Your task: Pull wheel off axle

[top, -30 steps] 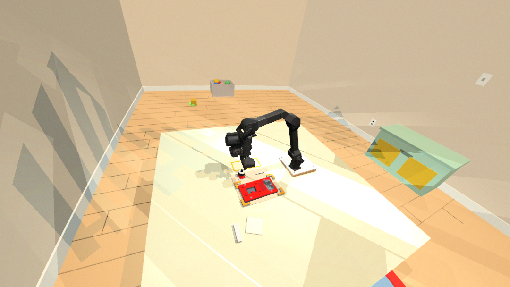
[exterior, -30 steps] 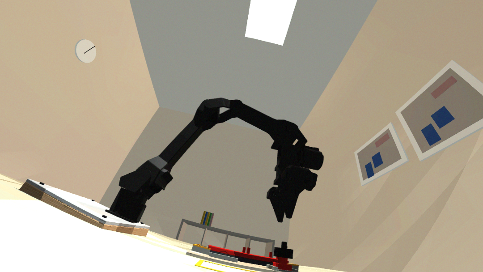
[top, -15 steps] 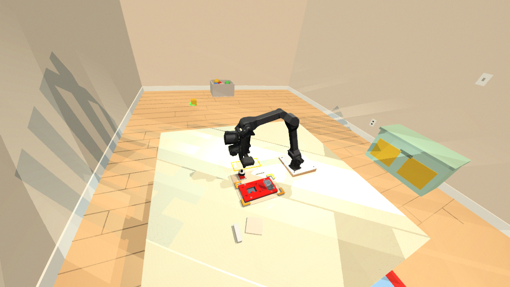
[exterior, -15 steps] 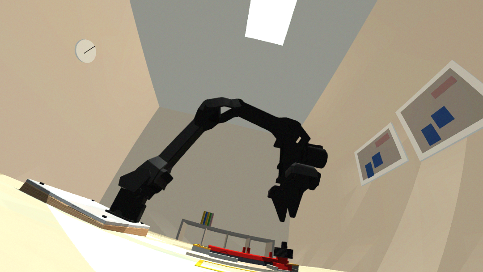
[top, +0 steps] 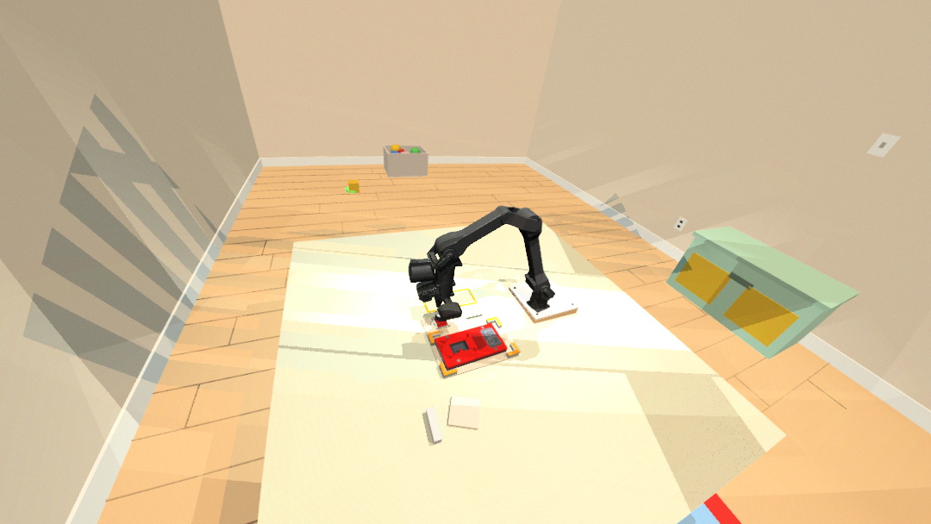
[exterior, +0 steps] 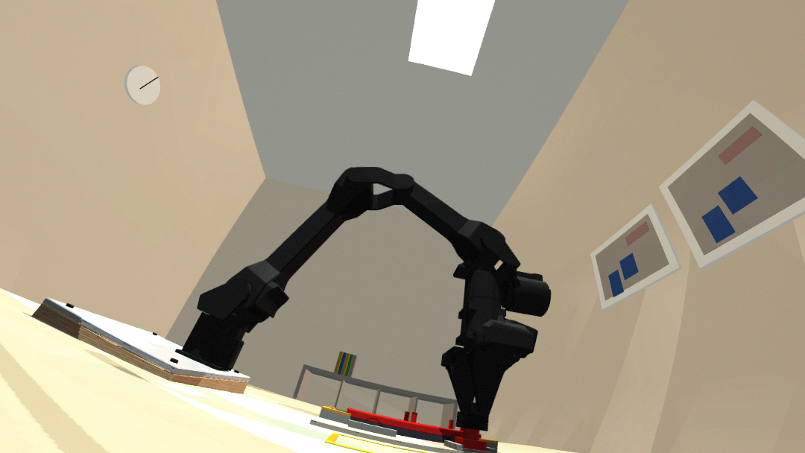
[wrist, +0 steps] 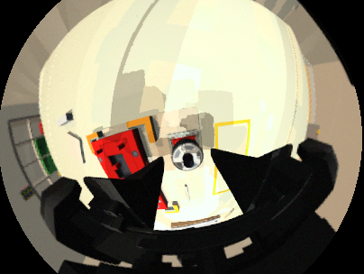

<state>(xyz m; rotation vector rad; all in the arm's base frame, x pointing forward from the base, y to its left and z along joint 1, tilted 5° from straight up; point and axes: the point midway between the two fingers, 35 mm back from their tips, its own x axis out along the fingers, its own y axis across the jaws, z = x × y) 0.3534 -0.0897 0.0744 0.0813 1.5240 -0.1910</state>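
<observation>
Now: gripper tip 1 cm above the ribbed wheel. Round my gripper tip: white card: 30 cm to the left, 8 cm ahead, 4 cm below; black axle: 1 cm below.
</observation>
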